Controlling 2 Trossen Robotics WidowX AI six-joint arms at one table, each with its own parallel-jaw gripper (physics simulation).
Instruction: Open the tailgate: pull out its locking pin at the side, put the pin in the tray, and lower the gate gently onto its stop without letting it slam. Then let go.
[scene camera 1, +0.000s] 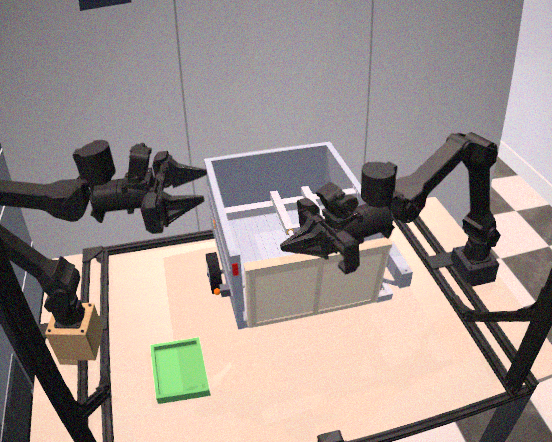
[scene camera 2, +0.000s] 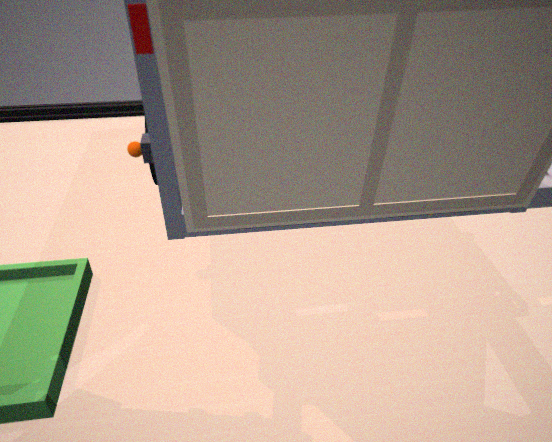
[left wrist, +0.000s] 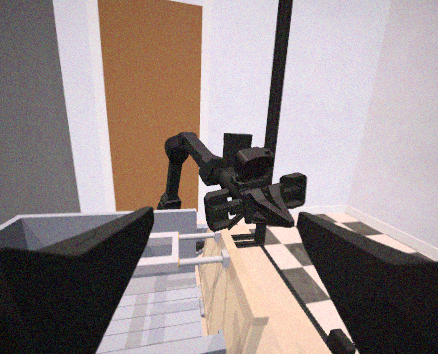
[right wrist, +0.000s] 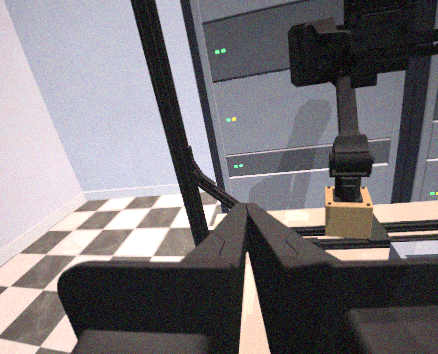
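Where they show: left gripper, fingertip midpoint: (scene camera 1: 205, 184) (left wrist: 226, 216) (right wrist: 418, 27); right gripper, fingertip midpoint: (scene camera 1: 281, 247) (left wrist: 292, 224) (right wrist: 244, 211); left arm's base, origin of the base link: (scene camera 1: 69, 318) (right wrist: 347, 195); right arm's base, origin of the base link: (scene camera 1: 476, 255).
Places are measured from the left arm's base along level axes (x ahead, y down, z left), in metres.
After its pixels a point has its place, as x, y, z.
The wooden tailgate (scene camera 1: 285, 295) {0.485, -0.077, -0.022} (scene camera 2: 290, 115) {0.487, -0.089, -0.023} (left wrist: 240, 290) {0.451, -0.172, -0.026} stands upright at the trailer's near end. The locking pin's orange ball (scene camera 1: 217, 291) {0.339, -0.013, 0.066} (scene camera 2: 134, 149) {0.340, -0.011, 0.064} sticks out of a small block at the trailer's left side, low down. The green tray (scene camera 1: 155, 372) {0.197, 0.087, -0.084} (scene camera 2: 73, 320) {0.303, 0.095, -0.052} lies on the table in front and to the left and is empty where it shows. My left gripper (scene camera 1: 204, 185) {0.349, -0.327, 0.006} is open and empty beside the trailer's left wall, high above the pin. My right gripper (scene camera 1: 283, 246) {0.476, -0.257, -0.092} (right wrist: 244, 211) {0.476, -0.257, -0.092} is shut and empty, with its tips at the tailgate's top edge or above it; contact is unclear.
The grey trailer box (scene camera 1: 216, 205) {0.347, -0.170, 0.172} (left wrist: 107, 214) {0.652, -0.171, 0.259} has a wheel (scene camera 1: 213, 272) {0.322, 0.021, 0.169} at its left side. Inside it, a white frame with two bars (scene camera 1: 282, 212) {0.488, -0.179, 0.122} (left wrist: 200, 261) {0.502, -0.173, 0.031} reaches toward the gate. Black rails (scene camera 1: 105, 320) {0.052, 0.084, 0.073} edge the table, and a black post (right wrist: 172, 115) {0.138, -0.261, -0.347} stands at a corner.
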